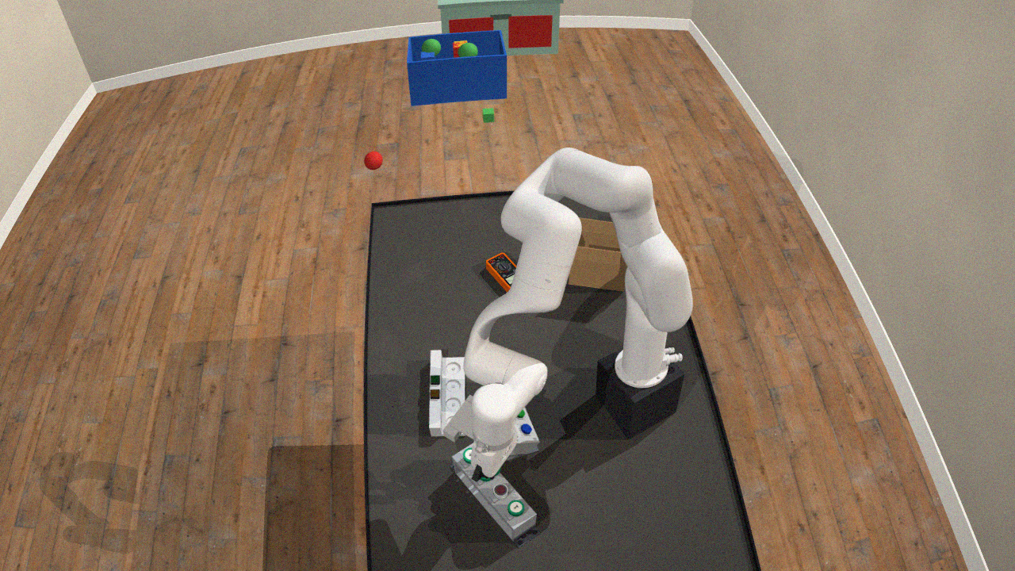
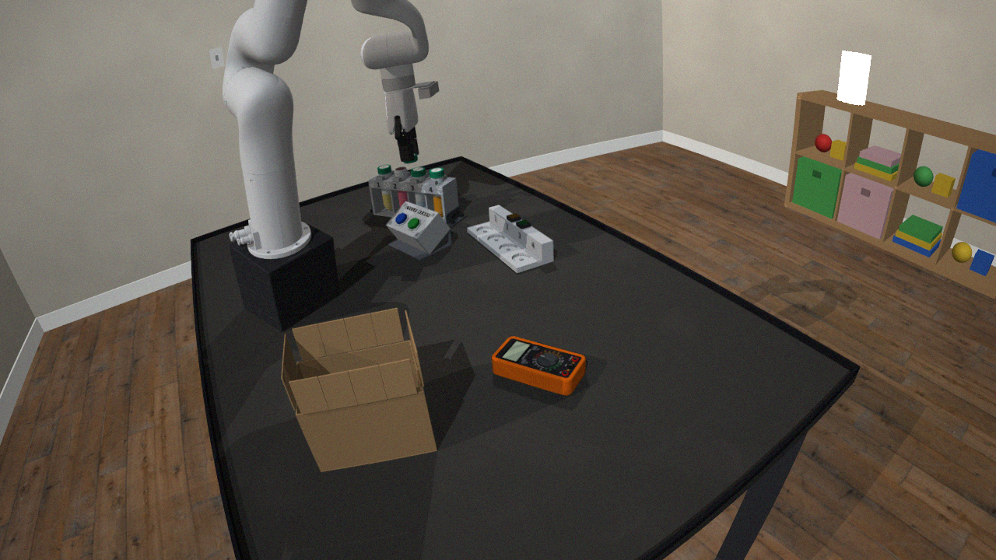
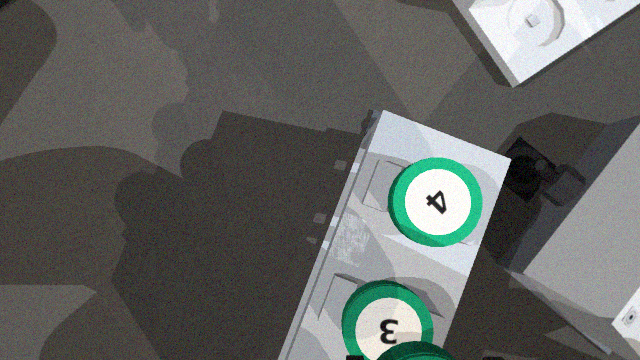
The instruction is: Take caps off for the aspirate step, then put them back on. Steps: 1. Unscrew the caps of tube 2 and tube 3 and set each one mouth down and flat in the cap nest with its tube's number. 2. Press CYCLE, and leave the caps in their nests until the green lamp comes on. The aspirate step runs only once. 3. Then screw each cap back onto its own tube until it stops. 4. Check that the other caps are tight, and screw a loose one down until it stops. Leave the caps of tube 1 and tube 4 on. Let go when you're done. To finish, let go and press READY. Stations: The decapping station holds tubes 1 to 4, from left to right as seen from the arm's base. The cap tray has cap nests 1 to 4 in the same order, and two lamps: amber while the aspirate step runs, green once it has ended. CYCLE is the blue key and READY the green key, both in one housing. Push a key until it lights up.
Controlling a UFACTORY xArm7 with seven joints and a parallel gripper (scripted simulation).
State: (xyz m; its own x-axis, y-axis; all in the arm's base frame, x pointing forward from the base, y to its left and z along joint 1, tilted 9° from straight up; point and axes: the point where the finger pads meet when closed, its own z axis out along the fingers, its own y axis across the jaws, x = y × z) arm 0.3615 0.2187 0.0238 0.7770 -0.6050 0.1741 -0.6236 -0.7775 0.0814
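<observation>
Now: hand 60 mm above the cap, 50 mm to the left of it and 40 mm short of it. Round my hand: blue key: 130 mm to the right, 110 mm below, 90 mm behind; then green key: 170 mm to the right, 110 mm below, 80 mm behind; then key housing: 150 mm to the right, 120 mm below, 70 mm behind.
</observation>
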